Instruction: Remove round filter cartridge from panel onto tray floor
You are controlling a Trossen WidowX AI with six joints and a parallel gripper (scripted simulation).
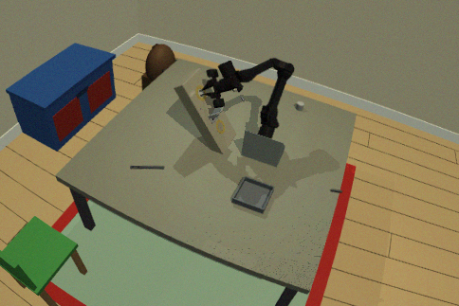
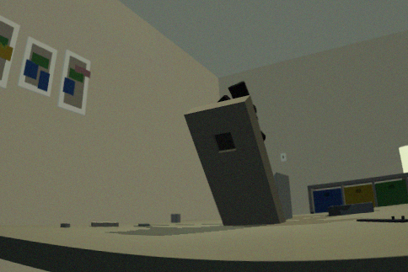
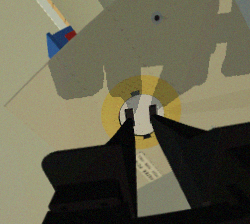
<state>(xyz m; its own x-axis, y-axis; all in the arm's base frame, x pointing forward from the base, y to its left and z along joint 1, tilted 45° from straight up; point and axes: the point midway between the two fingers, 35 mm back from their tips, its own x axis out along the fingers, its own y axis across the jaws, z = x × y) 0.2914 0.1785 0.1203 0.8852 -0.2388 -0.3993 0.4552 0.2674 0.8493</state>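
Now: the white round filter cartridge 2 cm below my gripper tip and 2 cm ahead of it. Round my gripper tip: small dark piece (79 cm behind, 26 cm below, 3 cm to the right); tan service panel (9 cm below, 3 cm behind); grey tray (44 cm behind, 26 cm below, 22 cm to the left).
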